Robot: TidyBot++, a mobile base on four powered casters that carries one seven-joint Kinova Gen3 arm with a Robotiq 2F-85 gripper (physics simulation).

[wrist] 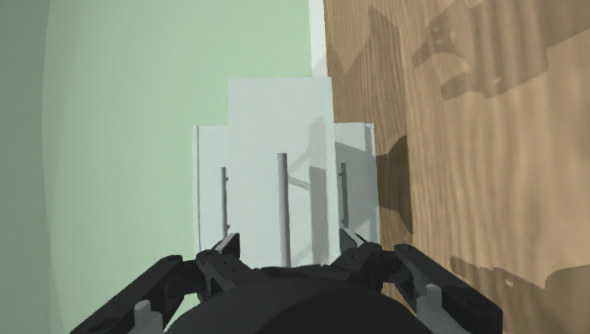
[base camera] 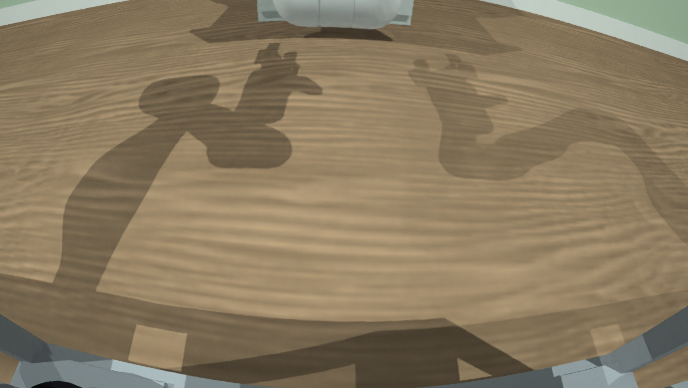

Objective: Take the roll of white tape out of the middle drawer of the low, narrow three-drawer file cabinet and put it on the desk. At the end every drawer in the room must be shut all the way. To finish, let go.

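Frame: origin at the arm's base, x ahead, y left, z up, level; centimetres.
Seen in the pictures: gripper, fingertip midpoint: (wrist: pixel 290 242).
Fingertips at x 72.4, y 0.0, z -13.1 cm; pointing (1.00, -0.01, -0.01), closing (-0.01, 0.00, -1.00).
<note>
Pixels of each thing's top centre, then the offset from my fingertips to it. "pt": a spot on its surface instead. Level surfaces: height alone.
- drawer's grey bar handle, surface spot: (wrist: pixel 283 205) pt dx +6.1, dy -2.2, dz +0.6 cm
- top drawer's handle, surface spot: (wrist: pixel 224 200) pt dx +29.7, dy -0.1, dz +15.8 cm
- bottom drawer's handle, surface spot: (wrist: pixel 344 195) pt dx +29.7, dy -0.1, dz -14.6 cm
- wooden floor, surface height: dz -26.5 cm
The low, narrow file cabinet (base camera: pixel 267 13) (wrist: pixel 361 200) is white. It shows ahead in the wrist view, and its lower part shows at the top edge of the base view. Its middle drawer (wrist: pixel 255 120) stands out past the other two drawer fronts. That drawer's grey bar handle (wrist: pixel 283 205) lies between the fingers as seen in the wrist view, not gripped. My gripper (wrist: pixel 290 242) is open and empty, in front of the middle drawer. The inside of the drawer is hidden behind its front. The roll of white tape and the desk do not show.
The top drawer's handle (wrist: pixel 224 200) and the bottom drawer's handle (wrist: pixel 344 195) show on either side of the middle drawer. The green wall (wrist: pixel 135 125) is behind the cabinet. The wooden floor (base camera: pixel 350 215) (wrist: pixel 490 175) carries shadows of the arm.
</note>
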